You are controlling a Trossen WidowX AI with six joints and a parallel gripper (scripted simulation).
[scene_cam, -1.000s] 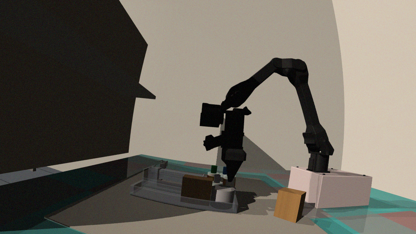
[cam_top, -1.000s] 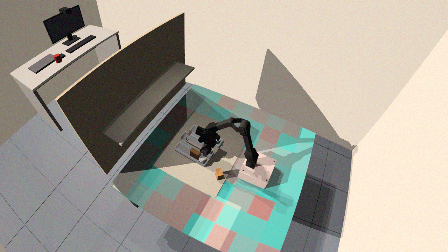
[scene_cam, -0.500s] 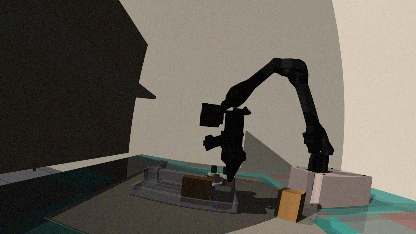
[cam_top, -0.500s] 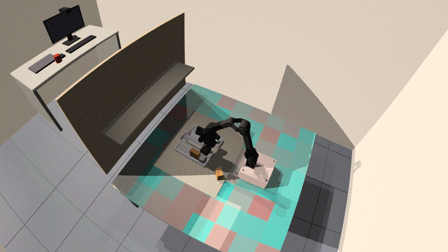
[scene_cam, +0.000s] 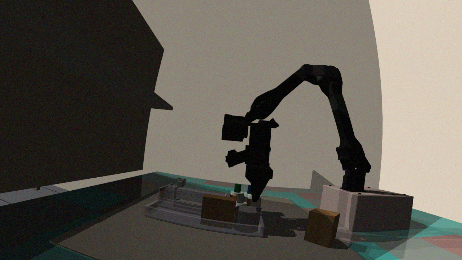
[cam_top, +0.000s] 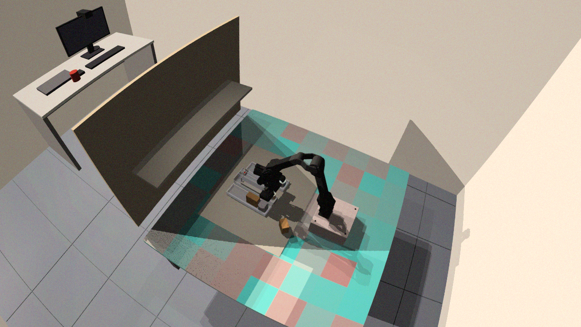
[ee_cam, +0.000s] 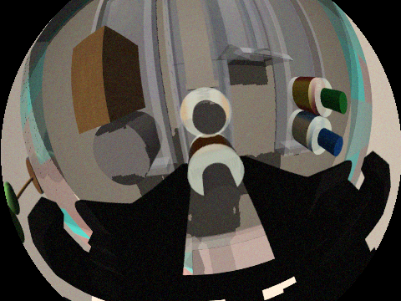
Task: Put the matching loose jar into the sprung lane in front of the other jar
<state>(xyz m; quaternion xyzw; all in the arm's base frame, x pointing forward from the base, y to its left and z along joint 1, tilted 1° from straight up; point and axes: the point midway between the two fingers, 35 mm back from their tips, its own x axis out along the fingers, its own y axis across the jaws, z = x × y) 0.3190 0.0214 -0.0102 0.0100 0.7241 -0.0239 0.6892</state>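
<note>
My gripper tip is 2 cm short of the grey cylinder, 8 cm to the right of it and 3 cm above it. From my gripper tip the other things lie so: orange box: 9 cm ahead, 7 cm to the left, 2 cm below; then grey lane rack: 15 cm ahead, 3 cm to the right, 4 cm below.
</note>
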